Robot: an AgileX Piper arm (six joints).
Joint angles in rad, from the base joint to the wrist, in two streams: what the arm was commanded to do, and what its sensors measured. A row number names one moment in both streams.
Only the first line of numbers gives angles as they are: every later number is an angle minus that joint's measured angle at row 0.
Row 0, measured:
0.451, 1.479, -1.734, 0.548, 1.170, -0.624
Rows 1 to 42, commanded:
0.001, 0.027, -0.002, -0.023, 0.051, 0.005
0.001, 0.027, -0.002, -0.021, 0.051, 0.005
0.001, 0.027, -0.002, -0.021, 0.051, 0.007
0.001, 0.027, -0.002, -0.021, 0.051, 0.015
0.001, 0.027, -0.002, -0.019, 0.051, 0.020
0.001, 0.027, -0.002, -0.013, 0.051, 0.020
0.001, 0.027, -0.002, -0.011, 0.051, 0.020
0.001, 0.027, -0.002, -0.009, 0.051, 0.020
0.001, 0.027, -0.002, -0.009, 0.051, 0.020
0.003, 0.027, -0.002, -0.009, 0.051, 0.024
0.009, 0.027, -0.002, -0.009, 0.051, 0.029
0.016, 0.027, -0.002, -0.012, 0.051, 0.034
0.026, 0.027, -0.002, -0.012, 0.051, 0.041
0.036, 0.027, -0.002, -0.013, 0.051, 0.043
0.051, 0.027, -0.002, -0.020, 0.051, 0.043
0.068, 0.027, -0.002, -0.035, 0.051, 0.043
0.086, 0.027, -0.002, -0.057, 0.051, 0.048
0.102, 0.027, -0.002, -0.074, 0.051, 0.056
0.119, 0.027, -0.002, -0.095, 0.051, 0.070
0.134, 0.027, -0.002, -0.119, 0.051, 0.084
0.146, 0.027, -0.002, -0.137, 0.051, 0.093
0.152, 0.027, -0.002, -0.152, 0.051, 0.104
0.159, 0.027, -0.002, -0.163, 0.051, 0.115
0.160, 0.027, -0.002, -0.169, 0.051, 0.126
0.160, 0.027, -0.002, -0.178, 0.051, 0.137
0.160, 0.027, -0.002, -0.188, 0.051, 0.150
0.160, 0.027, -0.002, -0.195, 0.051, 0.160
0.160, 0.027, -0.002, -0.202, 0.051, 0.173
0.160, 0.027, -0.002, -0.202, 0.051, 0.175
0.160, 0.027, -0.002, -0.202, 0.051, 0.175
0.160, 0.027, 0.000, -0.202, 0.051, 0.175
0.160, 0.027, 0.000, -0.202, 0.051, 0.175
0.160, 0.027, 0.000, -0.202, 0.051, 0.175
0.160, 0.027, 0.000, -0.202, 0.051, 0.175
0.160, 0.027, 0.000, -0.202, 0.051, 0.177
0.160, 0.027, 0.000, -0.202, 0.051, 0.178
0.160, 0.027, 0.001, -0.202, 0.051, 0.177
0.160, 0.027, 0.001, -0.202, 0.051, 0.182
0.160, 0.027, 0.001, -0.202, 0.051, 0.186
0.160, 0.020, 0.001, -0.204, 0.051, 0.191
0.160, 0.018, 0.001, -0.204, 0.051, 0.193
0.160, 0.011, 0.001, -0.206, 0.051, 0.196
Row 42, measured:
0.156, 0.013, -0.010, -0.168, -0.018, 0.184
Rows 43 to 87, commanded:
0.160, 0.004, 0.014, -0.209, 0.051, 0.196
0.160, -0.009, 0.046, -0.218, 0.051, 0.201
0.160, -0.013, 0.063, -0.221, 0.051, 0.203
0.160, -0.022, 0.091, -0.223, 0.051, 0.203
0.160, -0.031, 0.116, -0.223, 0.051, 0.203
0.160, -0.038, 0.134, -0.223, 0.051, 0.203
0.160, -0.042, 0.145, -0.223, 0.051, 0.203
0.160, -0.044, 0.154, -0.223, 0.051, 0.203
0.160, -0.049, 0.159, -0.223, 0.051, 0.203
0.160, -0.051, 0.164, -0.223, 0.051, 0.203
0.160, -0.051, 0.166, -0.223, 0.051, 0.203
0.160, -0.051, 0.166, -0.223, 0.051, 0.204
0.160, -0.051, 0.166, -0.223, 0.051, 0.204
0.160, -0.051, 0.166, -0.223, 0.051, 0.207
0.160, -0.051, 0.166, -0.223, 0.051, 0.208
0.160, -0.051, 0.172, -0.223, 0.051, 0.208
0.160, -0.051, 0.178, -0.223, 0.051, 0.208
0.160, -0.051, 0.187, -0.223, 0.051, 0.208
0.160, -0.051, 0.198, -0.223, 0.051, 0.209
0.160, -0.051, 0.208, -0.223, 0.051, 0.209
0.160, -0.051, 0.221, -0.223, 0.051, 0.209
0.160, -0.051, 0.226, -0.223, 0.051, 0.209
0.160, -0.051, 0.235, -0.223, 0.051, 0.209
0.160, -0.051, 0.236, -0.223, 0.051, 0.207
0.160, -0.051, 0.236, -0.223, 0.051, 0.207
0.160, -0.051, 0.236, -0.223, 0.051, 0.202
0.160, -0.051, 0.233, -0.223, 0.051, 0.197
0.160, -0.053, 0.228, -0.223, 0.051, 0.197
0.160, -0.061, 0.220, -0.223, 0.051, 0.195
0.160, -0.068, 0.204, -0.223, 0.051, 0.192
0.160, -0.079, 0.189, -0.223, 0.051, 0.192
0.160, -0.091, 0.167, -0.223, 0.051, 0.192
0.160, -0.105, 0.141, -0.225, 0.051, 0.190
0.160, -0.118, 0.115, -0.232, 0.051, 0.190
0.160, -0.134, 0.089, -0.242, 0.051, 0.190
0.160, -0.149, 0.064, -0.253, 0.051, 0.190
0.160, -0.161, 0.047, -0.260, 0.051, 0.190
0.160, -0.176, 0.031, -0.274, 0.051, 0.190
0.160, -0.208, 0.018, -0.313, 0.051, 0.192
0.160, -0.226, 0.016, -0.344, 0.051, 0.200
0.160, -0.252, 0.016, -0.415, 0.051, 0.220
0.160, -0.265, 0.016, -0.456, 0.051, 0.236
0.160, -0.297, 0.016, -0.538, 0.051, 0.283
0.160, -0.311, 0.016, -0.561, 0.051, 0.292
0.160, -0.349, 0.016, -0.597, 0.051, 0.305
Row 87, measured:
0.165, -0.269, 0.021, -0.464, 0.050, 0.249
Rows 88 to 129, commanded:
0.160, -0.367, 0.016, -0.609, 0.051, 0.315
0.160, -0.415, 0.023, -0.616, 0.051, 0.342
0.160, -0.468, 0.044, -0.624, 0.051, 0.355
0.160, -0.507, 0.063, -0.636, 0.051, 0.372
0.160, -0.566, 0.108, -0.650, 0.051, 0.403
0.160, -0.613, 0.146, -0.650, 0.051, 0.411
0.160, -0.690, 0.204, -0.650, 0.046, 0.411
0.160, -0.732, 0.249, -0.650, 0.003, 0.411
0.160, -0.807, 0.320, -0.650, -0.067, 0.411
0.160, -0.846, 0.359, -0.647, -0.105, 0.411
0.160, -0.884, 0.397, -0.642, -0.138, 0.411
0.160, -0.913, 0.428, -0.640, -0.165, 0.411
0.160, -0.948, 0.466, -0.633, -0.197, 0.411
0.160, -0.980, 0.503, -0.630, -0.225, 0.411
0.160, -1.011, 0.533, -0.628, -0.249, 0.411
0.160, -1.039, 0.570, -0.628, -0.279, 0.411
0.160, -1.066, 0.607, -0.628, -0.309, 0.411
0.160, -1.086, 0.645, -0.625, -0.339, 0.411
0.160, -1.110, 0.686, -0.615, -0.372, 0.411
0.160, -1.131, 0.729, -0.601, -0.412, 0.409
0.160, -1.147, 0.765, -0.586, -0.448, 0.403
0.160, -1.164, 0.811, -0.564, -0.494, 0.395
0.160, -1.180, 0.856, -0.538, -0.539, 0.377
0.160, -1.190, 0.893, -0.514, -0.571, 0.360
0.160, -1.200, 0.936, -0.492, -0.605, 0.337
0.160, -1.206, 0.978, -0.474, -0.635, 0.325
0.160, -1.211, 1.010, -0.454, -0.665, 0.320
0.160, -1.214, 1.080, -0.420, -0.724, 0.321
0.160, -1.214, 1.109, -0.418, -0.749, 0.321
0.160, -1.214, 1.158, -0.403, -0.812, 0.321
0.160, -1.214, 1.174, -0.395, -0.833, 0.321
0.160, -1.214, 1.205, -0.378, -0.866, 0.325
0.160, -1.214, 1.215, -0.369, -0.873, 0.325
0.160, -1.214, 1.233, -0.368, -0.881, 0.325
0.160, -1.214, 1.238, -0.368, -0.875, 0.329
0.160, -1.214, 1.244, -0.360, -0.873, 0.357
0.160, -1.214, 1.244, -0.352, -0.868, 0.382
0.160, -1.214, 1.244, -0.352, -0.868, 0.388
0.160, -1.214, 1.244, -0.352, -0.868, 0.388
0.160, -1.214, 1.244, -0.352, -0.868, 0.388
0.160, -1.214, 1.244, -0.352, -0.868, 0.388
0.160, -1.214, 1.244, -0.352, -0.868, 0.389
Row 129, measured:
0.165, -1.208, 1.241, -0.356, -0.859, 0.381
